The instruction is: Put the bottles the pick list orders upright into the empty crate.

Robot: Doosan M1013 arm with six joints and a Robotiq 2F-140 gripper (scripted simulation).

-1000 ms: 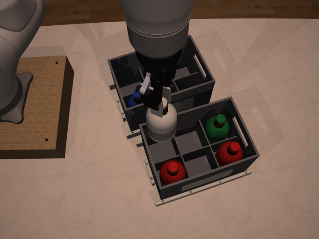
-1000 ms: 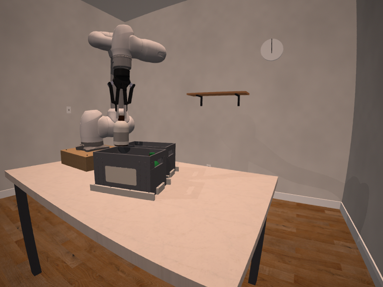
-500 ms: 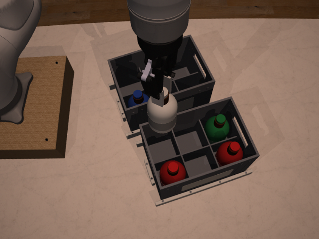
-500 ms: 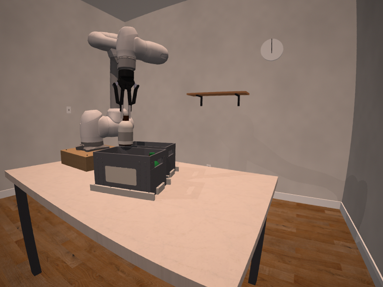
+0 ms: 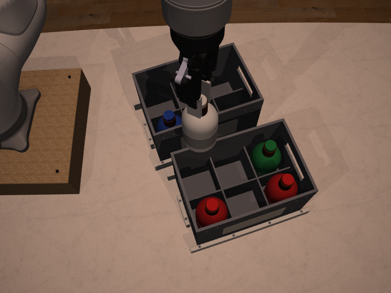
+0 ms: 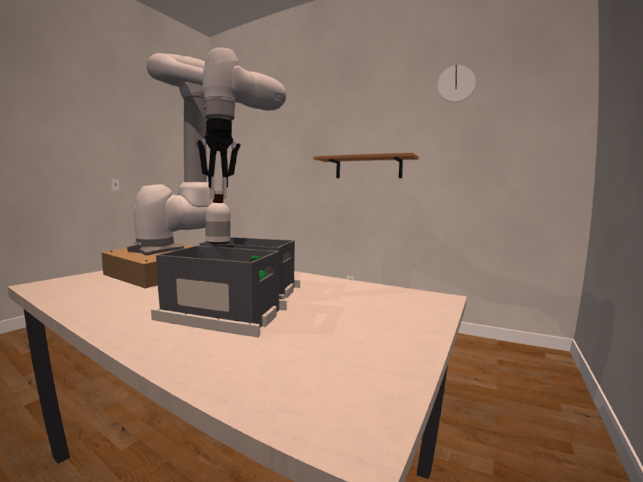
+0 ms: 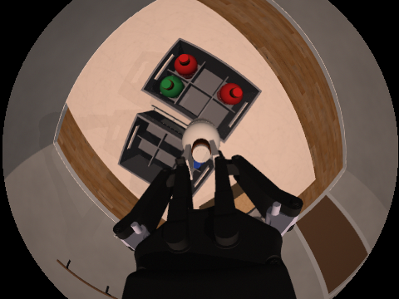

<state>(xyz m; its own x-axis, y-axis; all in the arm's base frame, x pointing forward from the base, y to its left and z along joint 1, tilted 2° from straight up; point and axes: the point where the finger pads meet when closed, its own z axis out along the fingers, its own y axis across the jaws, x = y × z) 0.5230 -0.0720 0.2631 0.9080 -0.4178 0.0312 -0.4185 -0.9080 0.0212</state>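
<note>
The white bottle is 80 mm below my hand. Also, from my hand: blue bottle (80 mm behind, 70 mm to the left, 260 mm below); green bottle (160 mm ahead, 260 mm below); pick list (80 mm behind, 280 mm to the left, 350 mm below).
</note>
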